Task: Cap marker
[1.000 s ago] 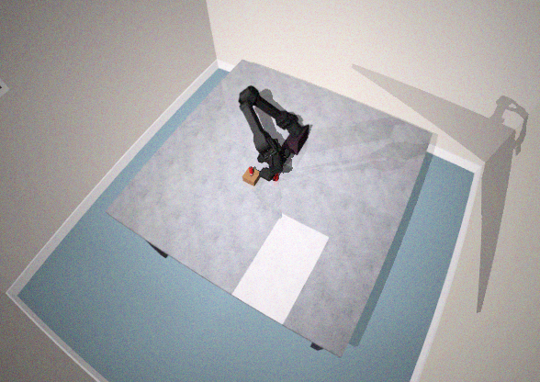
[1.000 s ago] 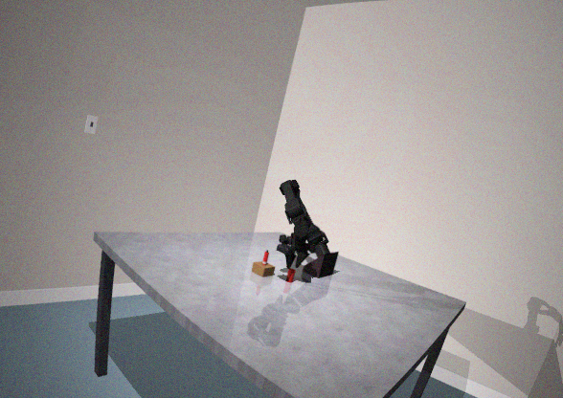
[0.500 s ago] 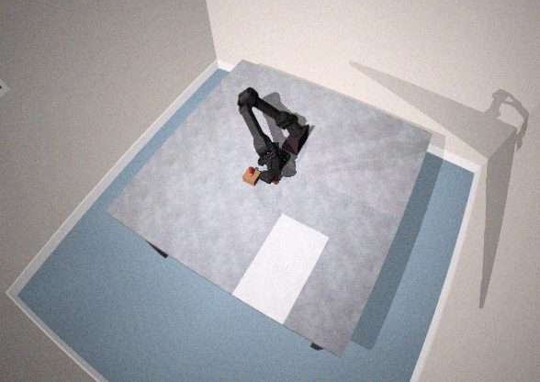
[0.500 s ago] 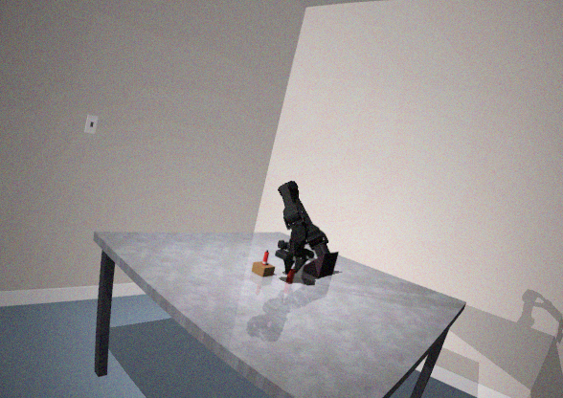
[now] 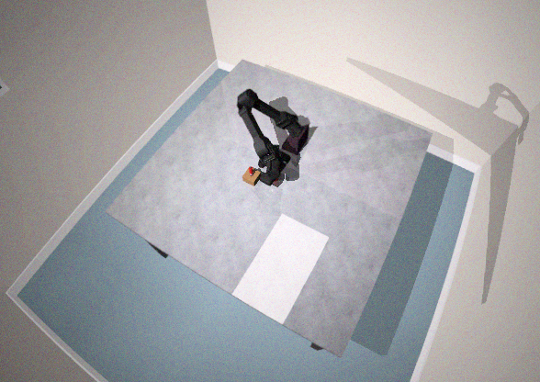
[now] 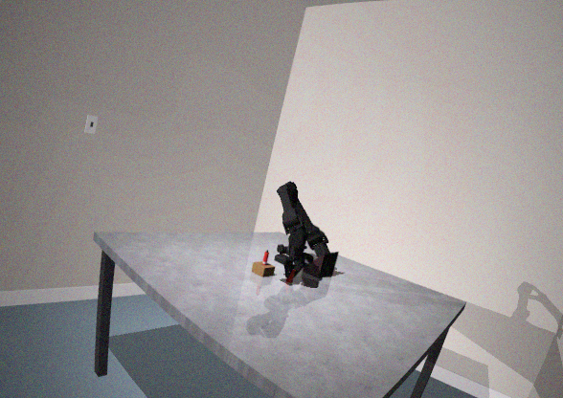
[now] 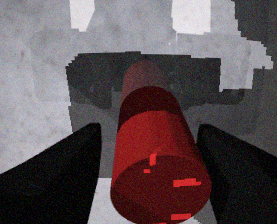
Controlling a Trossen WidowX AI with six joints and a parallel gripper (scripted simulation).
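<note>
Right now my gripper tip is 100 mm to the left of the holder block and 60 mm short of it. Also, from my gripper tip: red cap: 10 mm above.
</note>
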